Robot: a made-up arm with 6 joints. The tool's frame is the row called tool. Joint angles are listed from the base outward. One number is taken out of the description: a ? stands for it. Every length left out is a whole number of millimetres.
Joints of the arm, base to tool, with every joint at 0 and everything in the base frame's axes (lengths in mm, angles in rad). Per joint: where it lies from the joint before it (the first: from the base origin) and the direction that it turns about. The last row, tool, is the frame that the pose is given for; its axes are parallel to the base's.
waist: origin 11 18 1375 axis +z
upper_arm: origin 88 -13 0 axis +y
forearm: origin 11 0 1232 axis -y
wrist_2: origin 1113 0 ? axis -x
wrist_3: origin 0 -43 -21 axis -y
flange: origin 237 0 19 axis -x
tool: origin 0 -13 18
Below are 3 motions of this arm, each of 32 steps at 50 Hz.
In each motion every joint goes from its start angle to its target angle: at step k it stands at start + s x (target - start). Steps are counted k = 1, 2, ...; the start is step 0. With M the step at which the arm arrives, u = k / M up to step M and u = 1 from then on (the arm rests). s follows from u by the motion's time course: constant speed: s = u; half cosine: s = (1 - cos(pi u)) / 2; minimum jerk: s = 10 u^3 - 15 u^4 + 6 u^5.
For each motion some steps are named. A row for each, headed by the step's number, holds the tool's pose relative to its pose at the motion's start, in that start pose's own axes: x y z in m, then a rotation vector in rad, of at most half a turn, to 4 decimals.
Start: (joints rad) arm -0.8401 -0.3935 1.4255 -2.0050 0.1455 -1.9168
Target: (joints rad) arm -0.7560 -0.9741 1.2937 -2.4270 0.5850 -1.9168
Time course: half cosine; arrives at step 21
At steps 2, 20, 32:
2: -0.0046 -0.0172 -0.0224 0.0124 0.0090 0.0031
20: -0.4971 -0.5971 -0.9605 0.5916 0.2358 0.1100
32: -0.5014 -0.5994 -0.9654 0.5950 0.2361 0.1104

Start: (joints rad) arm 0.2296 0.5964 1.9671 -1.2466 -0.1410 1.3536
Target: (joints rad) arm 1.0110 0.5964 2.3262 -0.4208 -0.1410 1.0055
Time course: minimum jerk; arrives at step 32
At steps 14, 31, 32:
14: -0.0103 0.1988 0.2342 0.0953 -0.1376 0.0103
31: -0.1234 0.2706 0.6115 0.2764 -0.3118 -0.1006
32: -0.1235 0.2706 0.6116 0.2765 -0.3118 -0.1007

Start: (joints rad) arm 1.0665 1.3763 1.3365 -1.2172 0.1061 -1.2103
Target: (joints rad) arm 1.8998 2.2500 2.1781 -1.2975 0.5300 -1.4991
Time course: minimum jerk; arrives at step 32
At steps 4, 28, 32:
4: 0.0000 -0.0372 -0.0095 0.0058 0.0058 -0.0041
28: -1.0979 -1.8691 -0.2787 0.3750 0.2780 -0.3220
32: -1.1281 -1.8860 -0.2750 0.3811 0.2811 -0.3283

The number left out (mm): 121
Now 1 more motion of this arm.
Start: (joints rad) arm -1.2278 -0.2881 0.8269 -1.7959 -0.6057 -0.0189
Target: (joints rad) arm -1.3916 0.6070 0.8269 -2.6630 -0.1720 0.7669
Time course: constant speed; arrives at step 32
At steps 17, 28, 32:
17: -0.0640 -1.0346 0.4740 0.1251 -0.4382 -0.2625
28: -0.4062 -1.6946 0.6707 0.1888 -0.7356 -0.5510
32: -0.5818 -1.9146 0.7092 0.2150 -0.8365 -0.6754

